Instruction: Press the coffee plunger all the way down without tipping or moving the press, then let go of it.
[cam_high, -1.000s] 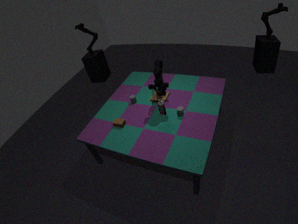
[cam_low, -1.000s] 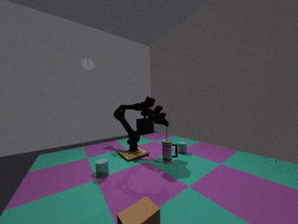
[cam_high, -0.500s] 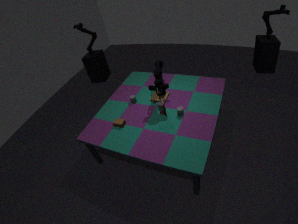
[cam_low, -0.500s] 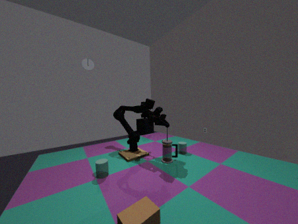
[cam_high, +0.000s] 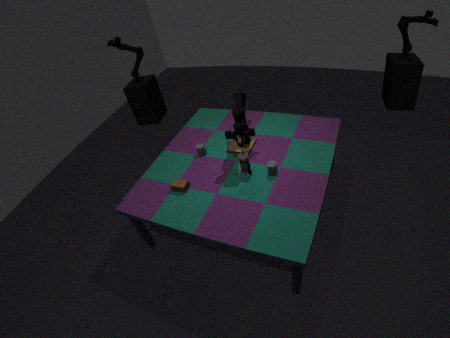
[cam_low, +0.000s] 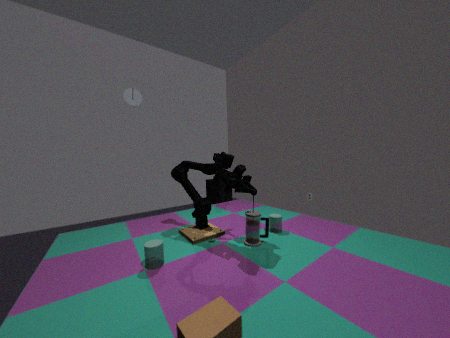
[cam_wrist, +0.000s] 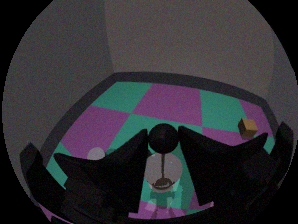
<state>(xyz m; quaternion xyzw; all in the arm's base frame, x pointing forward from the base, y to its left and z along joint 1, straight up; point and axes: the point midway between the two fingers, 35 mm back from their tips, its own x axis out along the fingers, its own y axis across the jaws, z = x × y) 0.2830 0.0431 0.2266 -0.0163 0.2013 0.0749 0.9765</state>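
The coffee press lies 1 cm to the left of my gripper tip and 12 cm below it.
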